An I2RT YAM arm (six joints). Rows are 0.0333 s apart.
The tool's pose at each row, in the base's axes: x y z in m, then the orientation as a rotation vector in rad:
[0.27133, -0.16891, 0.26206, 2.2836, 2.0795, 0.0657]
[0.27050, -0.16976, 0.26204, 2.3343, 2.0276, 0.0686]
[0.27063, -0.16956, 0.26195, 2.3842, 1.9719, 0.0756]
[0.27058, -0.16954, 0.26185, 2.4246, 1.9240, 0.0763]
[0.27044, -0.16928, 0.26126, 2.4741, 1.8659, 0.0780]
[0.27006, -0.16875, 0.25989, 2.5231, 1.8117, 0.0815]
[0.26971, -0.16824, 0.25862, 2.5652, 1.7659, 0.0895]
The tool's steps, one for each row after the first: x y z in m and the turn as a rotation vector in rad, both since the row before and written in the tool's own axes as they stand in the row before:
[-0.00092, -0.00075, -0.00003, 0.0014, 0.0021, 0.0470]
[0.00022, 0.00009, 0.00010, -0.0013, 0.0032, 0.0484]
[0.00001, -0.00006, 0.00010, 0.0005, -0.0002, 0.0405]
[0.00022, -0.00023, 0.00058, 0.0019, 0.0014, 0.0493]
[0.00038, -0.00060, 0.00134, 0.0043, 0.0047, 0.0470]
[0.00034, -0.00057, 0.00125, 0.0034, 0.0077, 0.0399]

